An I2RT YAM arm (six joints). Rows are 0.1 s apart.
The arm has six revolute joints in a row. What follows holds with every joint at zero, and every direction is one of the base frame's.
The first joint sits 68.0 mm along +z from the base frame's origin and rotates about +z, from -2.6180 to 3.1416 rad.
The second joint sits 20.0 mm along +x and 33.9 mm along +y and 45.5 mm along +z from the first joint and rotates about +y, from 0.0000 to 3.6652 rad.
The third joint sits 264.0 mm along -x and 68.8 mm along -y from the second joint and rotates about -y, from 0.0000 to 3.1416 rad.
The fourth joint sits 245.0 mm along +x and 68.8 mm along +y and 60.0 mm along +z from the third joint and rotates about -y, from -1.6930 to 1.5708 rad.
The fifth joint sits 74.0 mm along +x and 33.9 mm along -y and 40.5 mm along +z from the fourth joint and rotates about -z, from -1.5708 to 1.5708 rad.
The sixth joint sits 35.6 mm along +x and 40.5 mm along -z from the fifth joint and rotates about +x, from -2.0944 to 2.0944 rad.
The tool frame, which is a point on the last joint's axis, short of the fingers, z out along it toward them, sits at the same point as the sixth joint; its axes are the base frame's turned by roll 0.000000, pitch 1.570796 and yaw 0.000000 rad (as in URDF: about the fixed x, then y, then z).
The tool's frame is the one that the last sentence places.
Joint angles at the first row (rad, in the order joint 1, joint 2, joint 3, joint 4, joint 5, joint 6):
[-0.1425 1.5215 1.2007 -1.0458 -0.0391 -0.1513]
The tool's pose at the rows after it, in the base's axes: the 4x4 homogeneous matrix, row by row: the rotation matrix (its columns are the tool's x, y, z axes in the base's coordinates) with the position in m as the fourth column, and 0 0 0 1 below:
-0.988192 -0.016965 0.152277 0.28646; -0.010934 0.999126 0.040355 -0.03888; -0.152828 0.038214 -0.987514 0.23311; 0 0 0 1
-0.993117 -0.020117 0.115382 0.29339; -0.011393 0.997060 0.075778 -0.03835; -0.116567 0.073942 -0.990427 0.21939; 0 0 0 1
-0.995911 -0.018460 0.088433 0.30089; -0.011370 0.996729 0.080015 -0.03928; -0.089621 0.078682 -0.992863 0.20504; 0 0 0 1
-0.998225 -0.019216 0.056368 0.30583; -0.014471 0.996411 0.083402 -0.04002; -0.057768 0.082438 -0.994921 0.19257; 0 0 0 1
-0.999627 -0.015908 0.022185 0.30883; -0.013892 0.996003 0.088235 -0.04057; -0.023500 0.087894 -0.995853 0.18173; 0 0 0 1
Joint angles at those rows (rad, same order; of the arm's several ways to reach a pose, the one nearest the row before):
[-0.1425 1.5841 1.2007 -1.0416 -0.0616 -0.1520]
[-0.1410 1.6352 1.2007 -1.0321 -0.0914 -0.1520]
[-0.1406 1.6863 1.1995 -1.0073 -0.0917 -0.1520]
[-0.1406 1.7302 1.1995 -0.9958 -0.0906 -0.1554]
[-0.1410 1.7676 1.1995 -0.9932 -0.0906 -0.1555]

